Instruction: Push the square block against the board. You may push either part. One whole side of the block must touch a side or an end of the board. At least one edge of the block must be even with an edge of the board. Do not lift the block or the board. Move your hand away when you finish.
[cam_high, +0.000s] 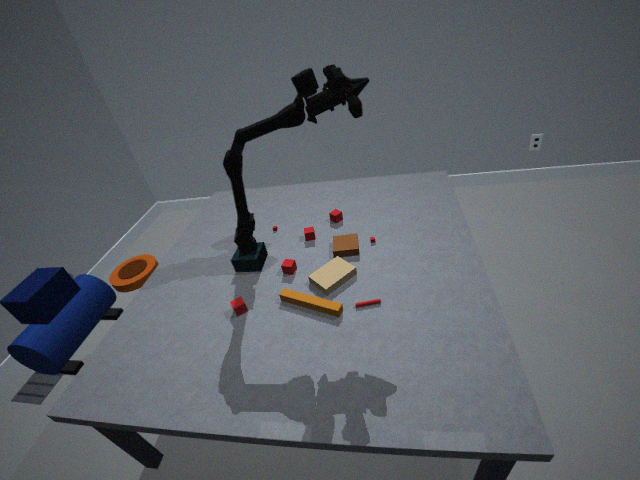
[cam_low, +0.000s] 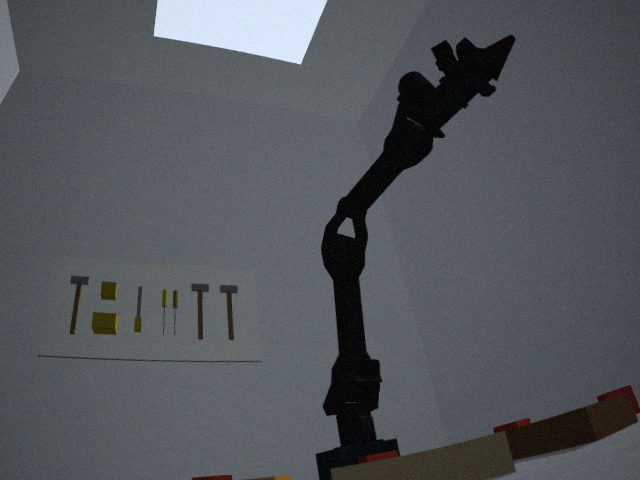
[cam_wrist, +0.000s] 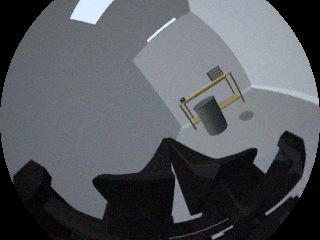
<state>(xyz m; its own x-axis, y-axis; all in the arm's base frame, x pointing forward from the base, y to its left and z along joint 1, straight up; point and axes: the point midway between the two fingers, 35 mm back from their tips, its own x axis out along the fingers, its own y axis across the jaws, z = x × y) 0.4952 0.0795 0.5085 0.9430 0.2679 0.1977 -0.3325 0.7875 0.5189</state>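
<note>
Right now my gripper tip is 150 mm past the brown square block, 90 mm to the left of it and 560 mm above it. From my gripper tip the other things lie so: long orange bar: 290 mm behind, 360 mm to the right, 560 mm below; tan board: 210 mm behind, 250 mm to the right, 560 mm below; red stick: 100 mm behind, 390 mm to the right, 570 mm below.
</note>
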